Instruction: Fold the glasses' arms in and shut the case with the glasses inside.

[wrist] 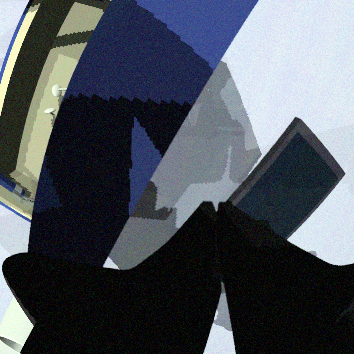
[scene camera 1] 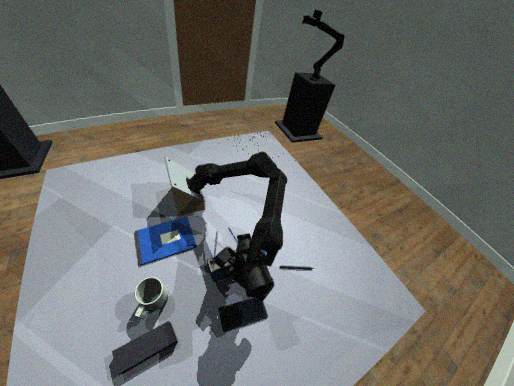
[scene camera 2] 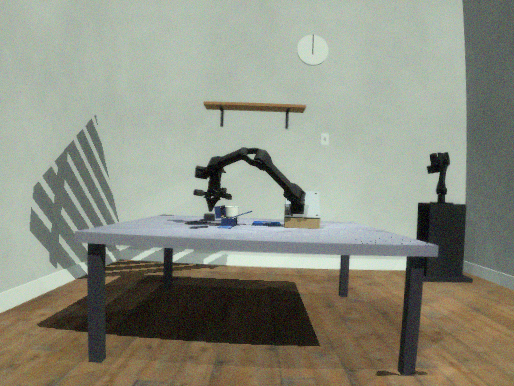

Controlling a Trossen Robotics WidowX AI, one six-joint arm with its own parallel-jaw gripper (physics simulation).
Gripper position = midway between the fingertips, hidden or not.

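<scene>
There's a blue book (scene camera 1: 159, 241) resting on the table, and a dark tablet (scene camera 1: 234, 315) and a dark box (scene camera 1: 133, 353) rest on the table with it. The wrist view has my gripper (wrist: 213, 211) and a blue glasses case (wrist: 130, 80), but the blue book is out of frame in the wrist view.
</scene>
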